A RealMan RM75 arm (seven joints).
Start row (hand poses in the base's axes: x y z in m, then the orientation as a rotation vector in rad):
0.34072, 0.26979, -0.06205, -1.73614, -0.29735, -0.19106
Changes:
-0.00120, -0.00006, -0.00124, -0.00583, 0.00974, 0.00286
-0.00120, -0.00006, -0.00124, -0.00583, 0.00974, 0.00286
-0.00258, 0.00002, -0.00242, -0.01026, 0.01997, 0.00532
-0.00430, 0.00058, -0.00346, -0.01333, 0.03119, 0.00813
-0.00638, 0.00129, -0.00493, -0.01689, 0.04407, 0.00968
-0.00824, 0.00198, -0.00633, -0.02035, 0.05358, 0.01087
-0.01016, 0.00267, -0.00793, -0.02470, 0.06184, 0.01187
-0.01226, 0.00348, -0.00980, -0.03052, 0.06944, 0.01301
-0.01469, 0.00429, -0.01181, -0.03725, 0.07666, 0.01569
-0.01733, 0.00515, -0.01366, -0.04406, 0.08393, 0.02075
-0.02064, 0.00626, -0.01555, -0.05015, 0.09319, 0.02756
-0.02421, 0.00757, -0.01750, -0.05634, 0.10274, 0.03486
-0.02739, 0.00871, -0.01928, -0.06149, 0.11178, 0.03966
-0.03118, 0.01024, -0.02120, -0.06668, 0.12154, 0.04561
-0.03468, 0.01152, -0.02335, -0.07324, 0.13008, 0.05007
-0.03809, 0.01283, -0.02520, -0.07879, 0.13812, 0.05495
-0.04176, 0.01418, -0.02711, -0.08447, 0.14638, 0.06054
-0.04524, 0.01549, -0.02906, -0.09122, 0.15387, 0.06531
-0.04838, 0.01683, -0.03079, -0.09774, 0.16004, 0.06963
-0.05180, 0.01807, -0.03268, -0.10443, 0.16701, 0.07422
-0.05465, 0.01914, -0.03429, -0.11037, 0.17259, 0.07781
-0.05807, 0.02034, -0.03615, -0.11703, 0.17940, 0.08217
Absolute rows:
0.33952, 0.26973, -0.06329, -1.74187, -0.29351, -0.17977
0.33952, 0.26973, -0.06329, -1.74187, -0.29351, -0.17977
0.33814, 0.26981, -0.06447, -1.74626, -0.28876, -0.16850
0.33642, 0.27037, -0.06551, -1.74926, -0.28339, -0.15627
0.33434, 0.27108, -0.06698, -1.75298, -0.27576, -0.14343
0.33248, 0.27177, -0.06838, -1.75650, -0.27028, -0.13380
0.33056, 0.27246, -0.06998, -1.76086, -0.26566, -0.12528
0.32846, 0.27327, -0.07185, -1.76661, -0.26184, -0.11704
0.32603, 0.27408, -0.07386, -1.77294, -0.25974, -0.10786
0.32339, 0.27494, -0.07571, -1.77889, -0.25967, -0.09688
0.32008, 0.27605, -0.07760, -1.78380, -0.25954, -0.08296
0.31651, 0.27736, -0.07955, -1.78867, -0.25963, -0.06839
0.31333, 0.27850, -0.08133, -1.79294, -0.25778, -0.05622
0.30954, 0.28003, -0.08325, -1.79700, -0.25639, -0.04256
0.30604, 0.28131, -0.08540, -1.80264, -0.25478, -0.03083
0.30263, 0.28262, -0.08725, -1.80717, -0.25377, -0.01938
0.29896, 0.28397, -0.08916, -1.81164, -0.25322, -0.00717
0.29548, 0.28528, -0.09111, -1.81730, -0.25266, 0.00394
0.29234, 0.28662, -0.09284, -1.82280, -0.25266, 0.01354
0.28892, 0.28786, -0.09473, -1.82838, -0.25231, 0.02409
0.28607, 0.28893, -0.09634, -1.83341, -0.25203, 0.03258
0.28265, 0.29013, -0.09820, -1.83896, -0.25159, 0.04285

